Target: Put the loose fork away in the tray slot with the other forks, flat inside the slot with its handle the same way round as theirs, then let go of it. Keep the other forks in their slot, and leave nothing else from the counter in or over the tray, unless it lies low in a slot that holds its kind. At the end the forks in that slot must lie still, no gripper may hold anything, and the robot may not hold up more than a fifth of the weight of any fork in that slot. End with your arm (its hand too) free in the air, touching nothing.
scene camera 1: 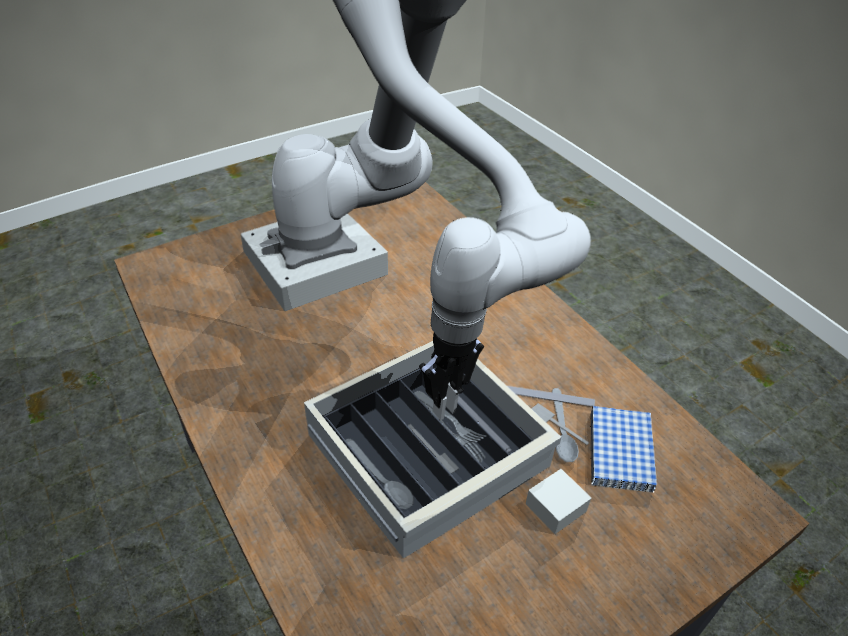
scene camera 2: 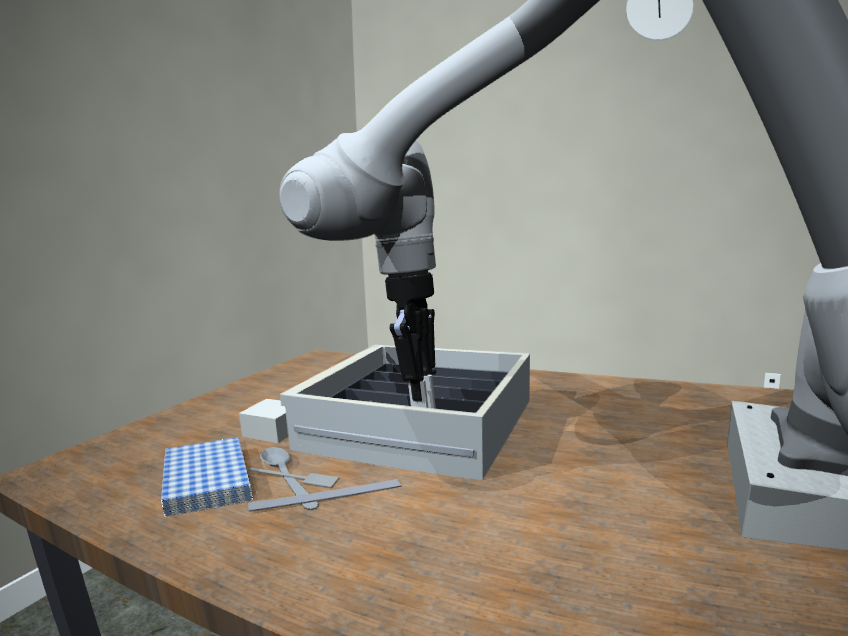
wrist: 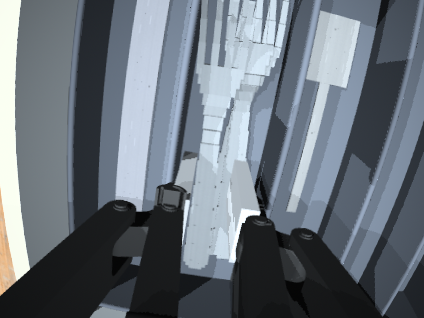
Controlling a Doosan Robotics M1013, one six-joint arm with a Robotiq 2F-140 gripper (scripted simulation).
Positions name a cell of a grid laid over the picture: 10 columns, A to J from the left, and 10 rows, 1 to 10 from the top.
Labels:
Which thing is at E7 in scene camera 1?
A tray.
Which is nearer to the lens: the white block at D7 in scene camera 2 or the checked napkin stack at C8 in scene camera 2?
The checked napkin stack.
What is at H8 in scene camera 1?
A checked napkin stack.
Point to a tray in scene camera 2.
At F7

